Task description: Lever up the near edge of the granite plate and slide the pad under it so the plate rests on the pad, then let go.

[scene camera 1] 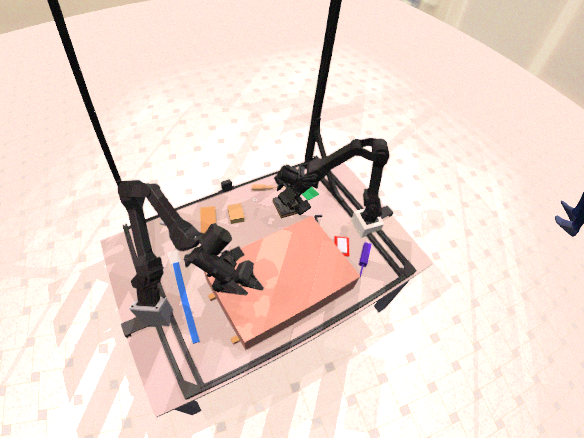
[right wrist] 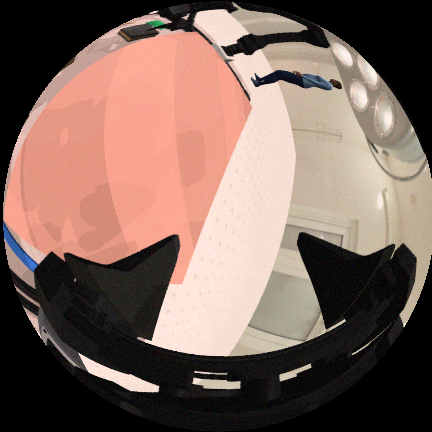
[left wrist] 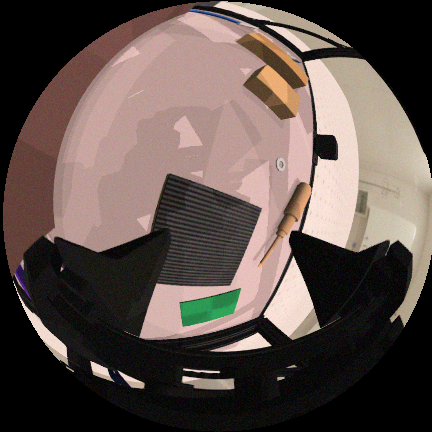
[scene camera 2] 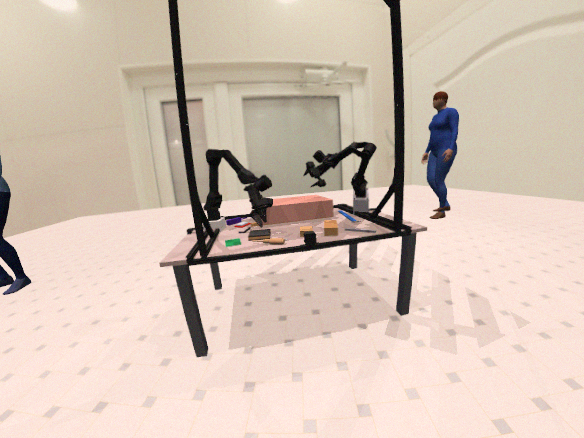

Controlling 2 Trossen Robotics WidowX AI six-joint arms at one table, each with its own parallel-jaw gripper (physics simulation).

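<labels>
Granite plate: visible in the left wrist view [35, 206], in scene camera 2 [289, 209], in scene camera 1, in the right wrist view. On the plate, same spot: [scene camera 1: 301, 269] and [right wrist: 205, 94].
</labels>
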